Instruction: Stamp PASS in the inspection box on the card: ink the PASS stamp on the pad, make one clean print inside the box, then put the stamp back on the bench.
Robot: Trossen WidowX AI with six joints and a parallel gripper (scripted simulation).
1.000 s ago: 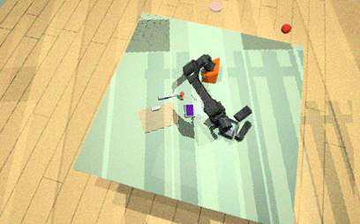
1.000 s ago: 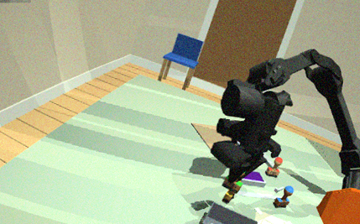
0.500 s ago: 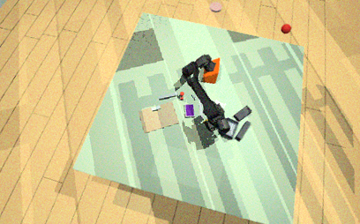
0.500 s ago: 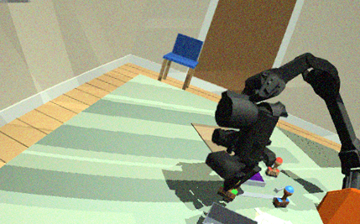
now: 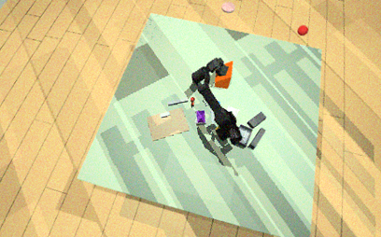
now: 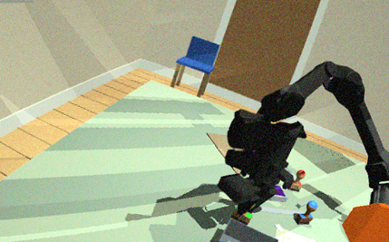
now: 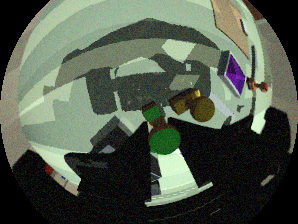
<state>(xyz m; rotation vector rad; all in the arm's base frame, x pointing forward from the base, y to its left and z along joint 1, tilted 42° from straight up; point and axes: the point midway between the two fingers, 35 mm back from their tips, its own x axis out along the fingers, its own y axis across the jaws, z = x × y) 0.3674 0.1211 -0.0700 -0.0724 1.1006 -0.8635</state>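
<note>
Right now the yellow-knobbed stamp is 50 mm to the right of my gripper tip, 10 mm below it and 10 mm behind it. The rest, counted from my gripper tip: white card: 140 mm behind, 30 mm below, 10 mm to the right; green-knobbed stamp: right at my gripper tip; grey box: 100 mm to the left, 30 mm behind, 20 mm below.
</note>
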